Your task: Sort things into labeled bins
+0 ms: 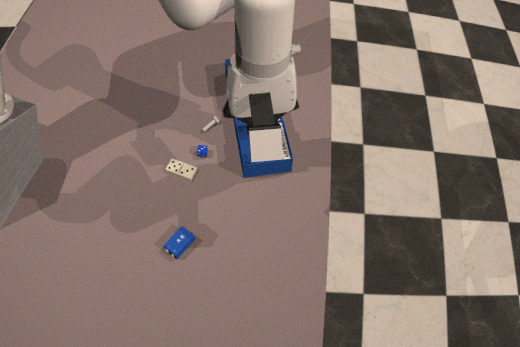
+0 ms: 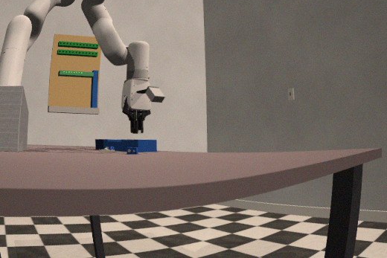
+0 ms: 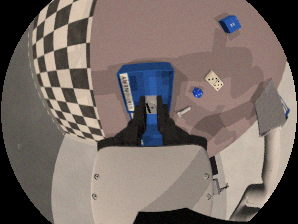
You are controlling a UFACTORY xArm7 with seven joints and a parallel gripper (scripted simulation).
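Right now my hand is 90 mm past the bolt, 80 mm above it and 60 mm to the right of it. Also, from my hand: blue three-part bin 80 mm to the left, 60 mm below, 10 mm behind; then blue die 100 mm behind, 70 mm below, 10 mm to the right; then white sharpener 10 mm below.
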